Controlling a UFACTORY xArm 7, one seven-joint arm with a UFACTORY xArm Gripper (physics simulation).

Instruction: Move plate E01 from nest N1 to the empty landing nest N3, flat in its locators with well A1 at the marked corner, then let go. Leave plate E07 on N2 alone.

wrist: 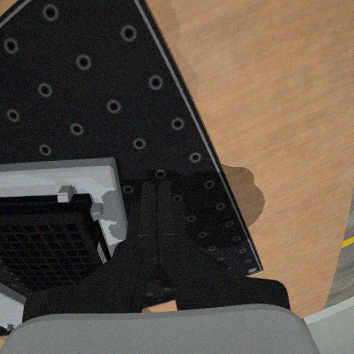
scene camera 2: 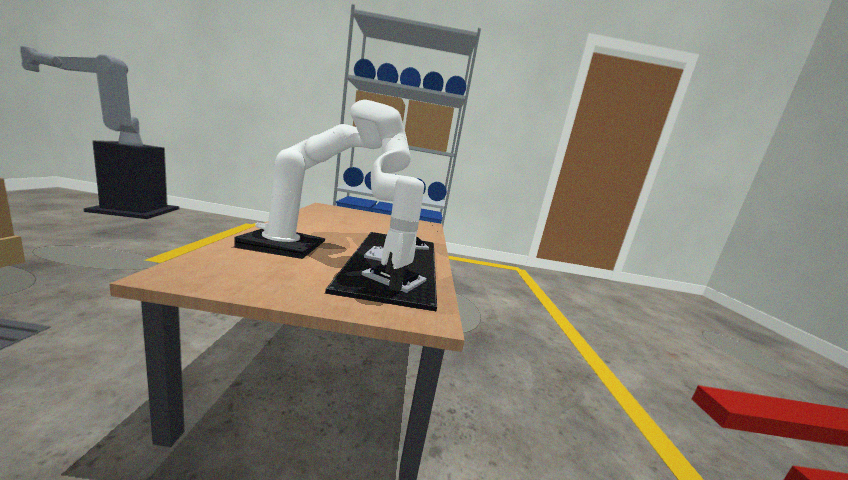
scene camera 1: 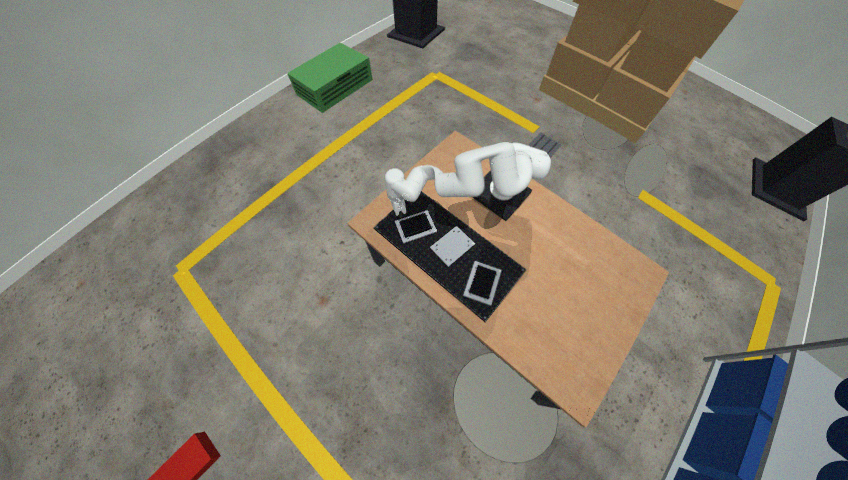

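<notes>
A dark plate with a grid of wells (scene camera 1: pixel 415 225) (wrist: pixel 45 250) lies in a light grey nest (scene camera 1: pixel 401 231) (scene camera 2: pixel 416 283) (wrist: pixel 30 177) at the left end of the black board in scene camera 1. A second dark plate (scene camera 1: pixel 482 280) lies in the nest (scene camera 1: pixel 487 265) at the other end. The middle nest (scene camera 1: pixel 452 245) (scene camera 2: pixel 373 252) is bare, light grey and has small locators. Labels and the A1 mark are not readable. My gripper (scene camera 1: pixel 399 212) (scene camera 2: pixel 393 289) (wrist: pixel 157 197) is shut and empty. It points down beside the first nest's end; its gap to the board is unclear.
The nests stand on a perforated black board (scene camera 1: pixel 446 278) (scene camera 2: pixel 351 284) (wrist: pixel 100 85) on the wooden table (scene camera 1: pixel 589 303) (scene camera 2: pixel 196 285) (wrist: pixel 280 100). My arm's black base (scene camera 1: pixel 505 209) (scene camera 2: pixel 249 243) stands beside the board. The board's edge runs close to my fingers in the wrist view.
</notes>
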